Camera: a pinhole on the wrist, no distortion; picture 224 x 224 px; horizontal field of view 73.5 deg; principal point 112.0 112.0 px. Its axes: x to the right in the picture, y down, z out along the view. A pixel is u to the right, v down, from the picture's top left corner.
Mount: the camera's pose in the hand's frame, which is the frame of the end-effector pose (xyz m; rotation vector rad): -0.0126 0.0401 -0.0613 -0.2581 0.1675 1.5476
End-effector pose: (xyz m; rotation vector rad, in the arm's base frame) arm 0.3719 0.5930 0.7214 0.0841 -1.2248 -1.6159
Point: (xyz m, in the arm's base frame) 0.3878 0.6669 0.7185
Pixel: 26.7 186.3
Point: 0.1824 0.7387 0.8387
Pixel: 32.3 79.0
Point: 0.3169 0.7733 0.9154
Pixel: 109.6 104.9
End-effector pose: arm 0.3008 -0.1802 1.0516 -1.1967 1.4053 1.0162
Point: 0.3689 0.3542 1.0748
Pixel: 64.3 128.3
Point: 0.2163 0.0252 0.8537
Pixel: 113.5 8.3
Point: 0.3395 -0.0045 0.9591
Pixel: 36.2 52.1
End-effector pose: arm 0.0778 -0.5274 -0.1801 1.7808 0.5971 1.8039
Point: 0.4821 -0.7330 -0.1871
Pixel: 97.7 140.8
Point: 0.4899 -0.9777 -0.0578
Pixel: 164.3 150.9
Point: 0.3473 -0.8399 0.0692
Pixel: 193.0 104.0
